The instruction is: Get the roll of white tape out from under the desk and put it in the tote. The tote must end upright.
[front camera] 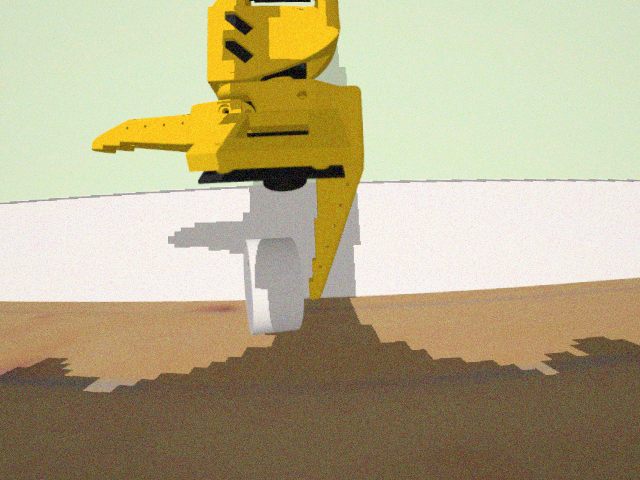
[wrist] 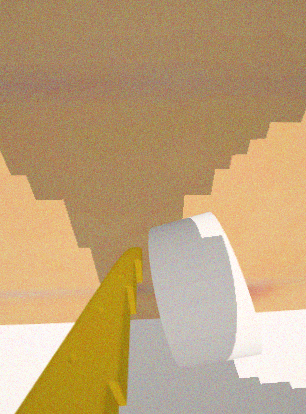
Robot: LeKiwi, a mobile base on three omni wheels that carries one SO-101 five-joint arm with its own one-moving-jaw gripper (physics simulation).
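Frame: origin at the arm's base, x back, y up, z left, level; millimetres.
Seen in the pictures: hand, its tool point: [front camera: 309, 289] [wrist: 142, 259].
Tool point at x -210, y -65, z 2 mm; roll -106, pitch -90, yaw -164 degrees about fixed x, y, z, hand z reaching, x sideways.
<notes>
A point is followed by its place in that frame.
The roll of white tape [front camera: 281, 284] {z 15, x -200, y -60 mm} [wrist: 195, 295] {z 17, x -206, y -48 mm} stands on its rim on the wooden floor, close to the white band at the foot of the wall. My gripper [front camera: 205, 222] is wide open and empty. In the front view its fixed jaw points down just right of the roll, with a narrow gap at the tip, and its moving jaw is swung far out to the left, above the roll. In the wrist view the notched fixed jaw lies left of the roll and the moving jaw is out of the picture. The tote and the desk do not show in either view.
The white band [front camera: 491, 237] {z -143, x -300, y -47 mm} [wrist: 30, 370] {z -70, x -301, y -62 mm} runs along the foot of the pale green wall [front camera: 491, 87] {z -158, x -313, y 81 mm}, behind the roll. The wooden floor [front camera: 155, 341] {z 82, x -208, y -89 mm} [wrist: 260, 200] {z 56, x -203, y -89 mm} reaches up to it. A dark, jagged-edged shadow covers the near floor and runs up beside the roll.
</notes>
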